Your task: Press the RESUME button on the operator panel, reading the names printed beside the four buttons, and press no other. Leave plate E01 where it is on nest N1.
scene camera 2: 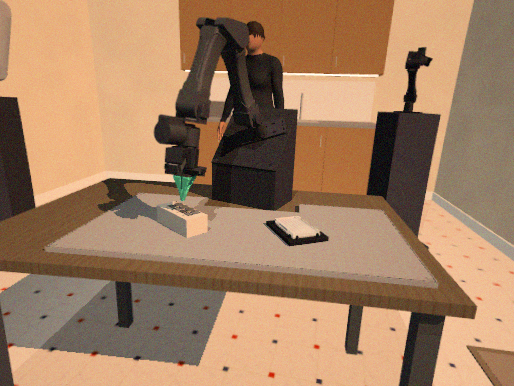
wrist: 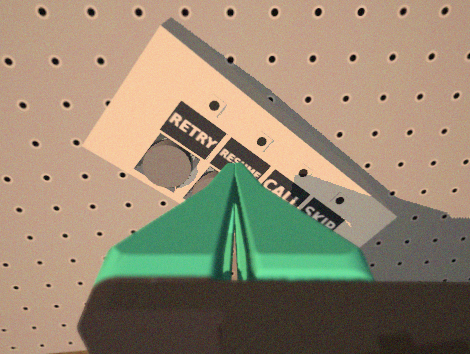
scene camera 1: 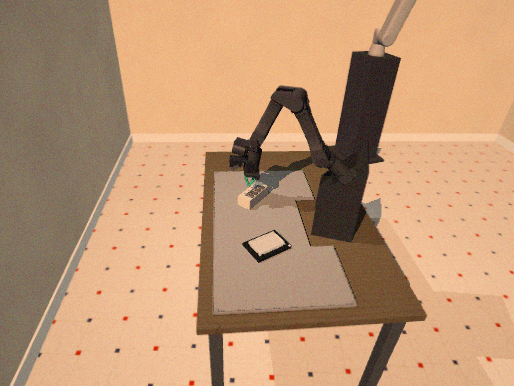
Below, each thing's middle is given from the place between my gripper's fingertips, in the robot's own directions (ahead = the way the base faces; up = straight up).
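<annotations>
Operator panel (wrist: 179, 89): 30 mm behind my hand, 10 mm to the right of it, 60 mm below it.
</annotations>
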